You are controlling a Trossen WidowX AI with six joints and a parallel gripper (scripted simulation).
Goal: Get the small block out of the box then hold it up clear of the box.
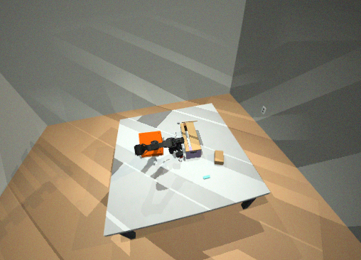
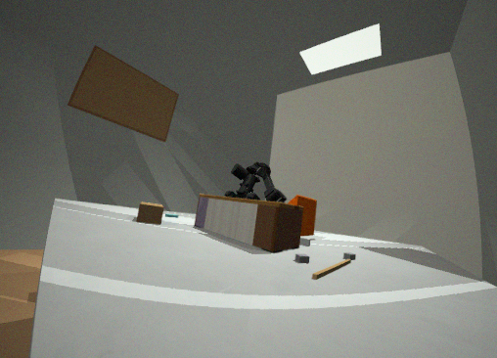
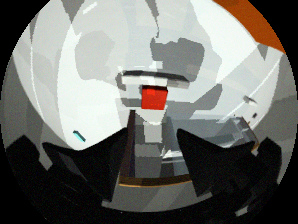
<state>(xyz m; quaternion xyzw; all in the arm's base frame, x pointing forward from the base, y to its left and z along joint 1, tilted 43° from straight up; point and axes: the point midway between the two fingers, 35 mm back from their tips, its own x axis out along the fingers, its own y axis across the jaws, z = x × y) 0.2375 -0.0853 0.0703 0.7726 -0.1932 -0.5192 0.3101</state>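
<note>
Now: gripper tip 5 cm above the red block and 2 cm past it. From my gripper tip the other things lie so: brown block 34 cm ahead, 9 cm to the right, 4 cm below; box 15 cm to the left, 6 cm ahead, 1 cm below; teal piece 25 cm to the right, 18 cm ahead, 6 cm below.
</note>
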